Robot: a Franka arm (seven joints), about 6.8 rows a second.
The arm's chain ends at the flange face. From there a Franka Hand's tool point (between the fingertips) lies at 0.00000 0.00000 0.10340 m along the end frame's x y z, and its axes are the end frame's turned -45 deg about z.
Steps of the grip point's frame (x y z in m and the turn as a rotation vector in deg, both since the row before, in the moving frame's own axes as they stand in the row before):
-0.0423, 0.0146, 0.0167, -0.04, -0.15, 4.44
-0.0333, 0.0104, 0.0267, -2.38, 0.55, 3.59
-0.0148, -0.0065, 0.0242, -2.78, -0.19, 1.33
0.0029, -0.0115, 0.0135, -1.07, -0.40, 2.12
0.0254, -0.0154, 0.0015, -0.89, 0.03, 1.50
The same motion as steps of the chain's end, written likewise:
-0.0194, 0.0400, 0.0167, -0.13, -0.08, 4.44
-0.0199, 0.0285, 0.0268, -1.29, 2.07, 3.59
-0.0183, 0.0020, 0.0243, -2.10, 1.83, 1.33
-0.0069, -0.0121, 0.0135, -1.04, 0.47, 2.12
0.0059, -0.0300, 0.0015, -0.61, 0.65, 1.50

